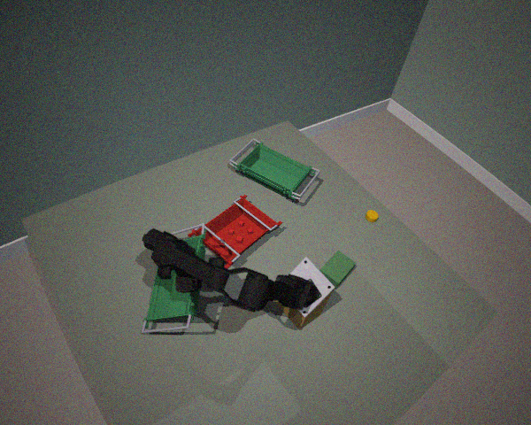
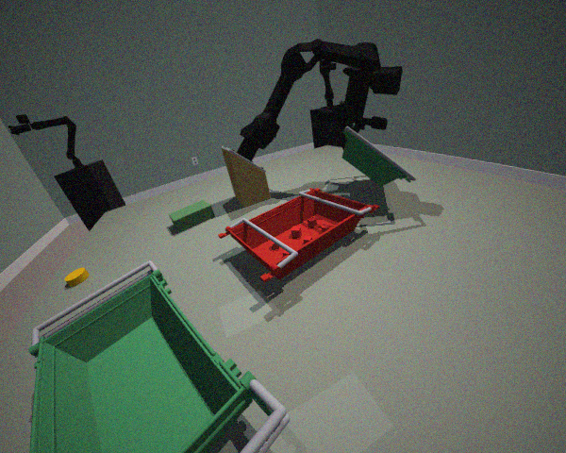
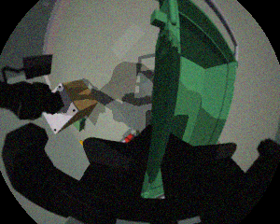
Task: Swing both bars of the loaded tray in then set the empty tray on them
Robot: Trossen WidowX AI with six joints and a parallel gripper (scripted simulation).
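Now: gripper tip 60 mm to the right of the green tray, 40 mm short of it and 10 mm above it. From my gripper tip the other things lie so: yellow disc: 790 mm to the right, 120 mm below, 20 mm ahead; flat green block: 480 mm to the right, 120 mm behind, 110 mm below.
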